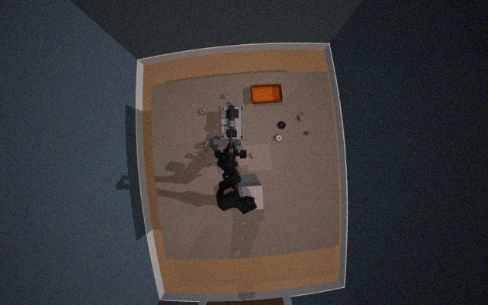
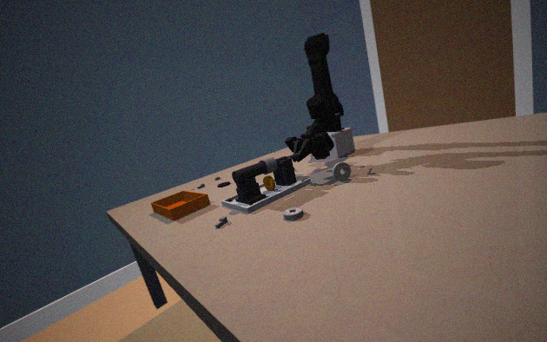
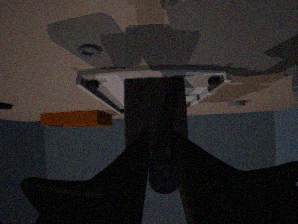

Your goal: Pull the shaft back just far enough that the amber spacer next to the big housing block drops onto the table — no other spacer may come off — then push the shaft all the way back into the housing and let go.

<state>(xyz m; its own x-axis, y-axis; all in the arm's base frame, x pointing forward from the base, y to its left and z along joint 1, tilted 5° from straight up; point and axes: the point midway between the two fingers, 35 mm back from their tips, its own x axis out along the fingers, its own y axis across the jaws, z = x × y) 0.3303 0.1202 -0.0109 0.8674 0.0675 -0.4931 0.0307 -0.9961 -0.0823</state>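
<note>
The grey spacer lies 110 mm ahead of my gripper tip and 20 mm above it. The rest, counted from my gripper tip: amber spacer 120 mm ahead, 30 mm below; orange tray 340 mm ahead, 220 mm to the right, 50 mm below.
</note>
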